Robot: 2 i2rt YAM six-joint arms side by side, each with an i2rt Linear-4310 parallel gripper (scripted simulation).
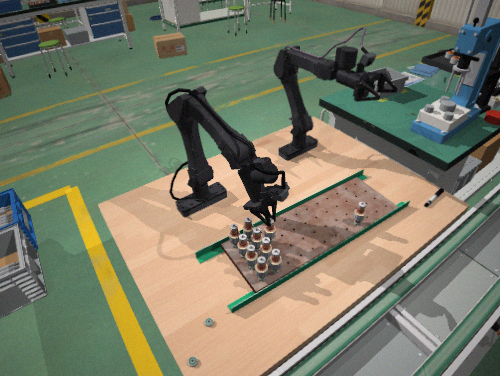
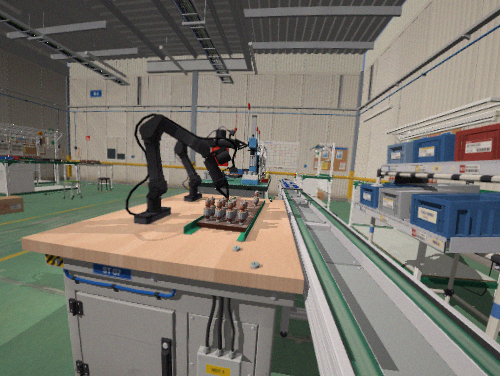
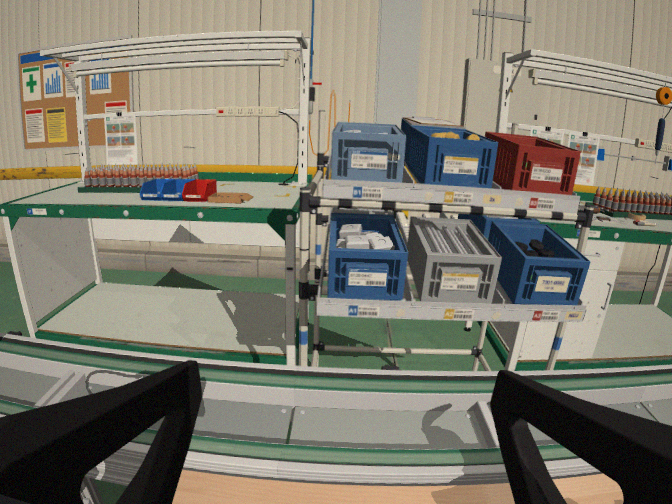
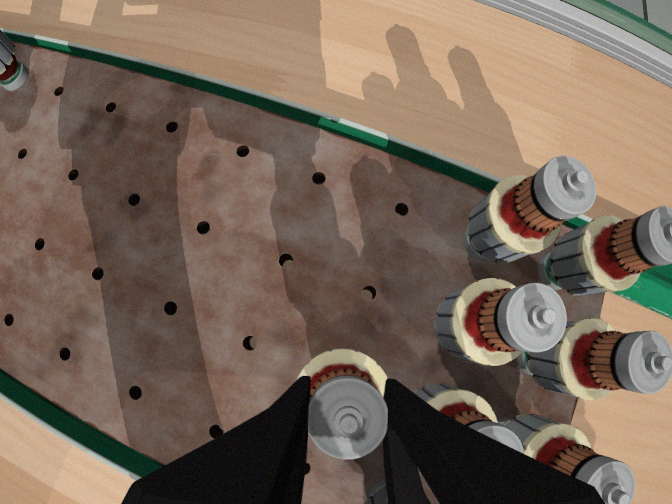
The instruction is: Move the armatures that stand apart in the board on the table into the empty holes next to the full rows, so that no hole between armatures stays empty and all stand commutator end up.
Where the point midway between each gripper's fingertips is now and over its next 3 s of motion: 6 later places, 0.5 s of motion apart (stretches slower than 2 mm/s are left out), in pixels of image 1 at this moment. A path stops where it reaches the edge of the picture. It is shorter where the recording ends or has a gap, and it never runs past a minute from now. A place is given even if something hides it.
My left gripper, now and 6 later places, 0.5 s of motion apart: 388, 94; 390, 116; 386, 145; 374, 173; 360, 192; 360, 194; 362, 193
My right gripper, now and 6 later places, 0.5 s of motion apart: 271, 223; 272, 225; 273, 225; 274, 223; 273, 219; 274, 207; 275, 205
